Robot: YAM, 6 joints.
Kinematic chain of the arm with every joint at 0, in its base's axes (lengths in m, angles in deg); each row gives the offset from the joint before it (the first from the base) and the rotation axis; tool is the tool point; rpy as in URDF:
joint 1: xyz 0 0 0.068 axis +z
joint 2: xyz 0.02 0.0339 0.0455 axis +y
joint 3: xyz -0.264 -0.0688 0 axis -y
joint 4: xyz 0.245 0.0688 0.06 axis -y
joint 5: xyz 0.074 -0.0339 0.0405 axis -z
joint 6: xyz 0.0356 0 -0.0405 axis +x
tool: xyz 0 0 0 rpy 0 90 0
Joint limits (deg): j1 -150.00..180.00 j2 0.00..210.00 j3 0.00..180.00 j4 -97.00..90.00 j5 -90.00..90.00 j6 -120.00..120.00
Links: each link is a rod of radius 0.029 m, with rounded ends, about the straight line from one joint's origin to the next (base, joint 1, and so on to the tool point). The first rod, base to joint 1, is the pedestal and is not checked.
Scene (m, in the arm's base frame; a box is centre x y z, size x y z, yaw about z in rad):
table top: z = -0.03
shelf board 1: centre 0.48 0 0.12 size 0.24 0.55 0.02 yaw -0.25
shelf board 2: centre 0.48 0 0.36 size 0.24 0.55 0.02 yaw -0.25
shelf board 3: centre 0.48 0 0.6 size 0.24 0.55 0.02 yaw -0.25
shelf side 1: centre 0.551 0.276 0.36 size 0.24 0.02 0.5 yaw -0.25
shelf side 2: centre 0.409 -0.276 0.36 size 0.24 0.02 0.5 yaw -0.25
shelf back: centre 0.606 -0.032 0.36 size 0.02 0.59 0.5 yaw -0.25
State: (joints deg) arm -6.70 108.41 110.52 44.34 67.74 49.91
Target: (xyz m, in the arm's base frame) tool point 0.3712 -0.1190 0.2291
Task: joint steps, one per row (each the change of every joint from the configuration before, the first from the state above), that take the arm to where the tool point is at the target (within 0.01 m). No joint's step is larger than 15 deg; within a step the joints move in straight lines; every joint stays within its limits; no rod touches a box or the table.
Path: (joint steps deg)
1: 2.18 -12.77 -12.42 0.48 3.54 0.00
2: 2.18 -12.76 -12.42 0.48 3.54 0.00
3: 2.18 -12.77 -12.41 0.47 3.54 0.00
4: -3.82 1.90 -13.87 -3.68 1.56 0.00
5: -3.81 1.89 -13.86 -3.68 1.56 0.00
6: -3.82 1.90 -13.87 -3.69 1.57 0.00
7: -0.55 14.65 14.53 1.04 -3.98 0.00
8: -0.55 14.64 14.53 1.05 -3.98 0.00

